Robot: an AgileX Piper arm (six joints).
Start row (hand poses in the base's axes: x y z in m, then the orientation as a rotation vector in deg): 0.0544 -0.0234 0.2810 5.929 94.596 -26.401
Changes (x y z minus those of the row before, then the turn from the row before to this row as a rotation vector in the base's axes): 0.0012 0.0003 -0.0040 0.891 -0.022 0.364; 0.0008 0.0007 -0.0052 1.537 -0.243 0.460; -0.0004 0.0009 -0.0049 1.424 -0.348 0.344; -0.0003 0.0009 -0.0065 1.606 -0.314 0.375; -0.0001 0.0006 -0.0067 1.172 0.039 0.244; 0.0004 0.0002 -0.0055 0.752 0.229 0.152; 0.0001 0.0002 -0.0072 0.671 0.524 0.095; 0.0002 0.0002 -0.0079 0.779 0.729 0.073; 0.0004 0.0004 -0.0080 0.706 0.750 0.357; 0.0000 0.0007 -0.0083 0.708 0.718 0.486
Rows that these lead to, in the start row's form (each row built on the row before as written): 0.0556 -0.0231 0.2770 6.293 94.785 -25.389; 0.0564 -0.0224 0.2718 7.101 94.900 -23.745; 0.0560 -0.0215 0.2669 7.939 94.873 -22.269; 0.0557 -0.0206 0.2604 8.879 94.905 -20.623; 0.0556 -0.0200 0.2537 9.546 95.183 -19.477; 0.0560 -0.0198 0.2482 9.948 95.559 -18.771; 0.0561 -0.0196 0.2410 10.297 96.206 -18.213; 0.0563 -0.0194 0.2331 10.719 97.073 -17.606; 0.0567 -0.0190 0.2251 10.842 97.958 -16.848; 0.0567 -0.0183 0.2168 10.859 98.815 -15.984
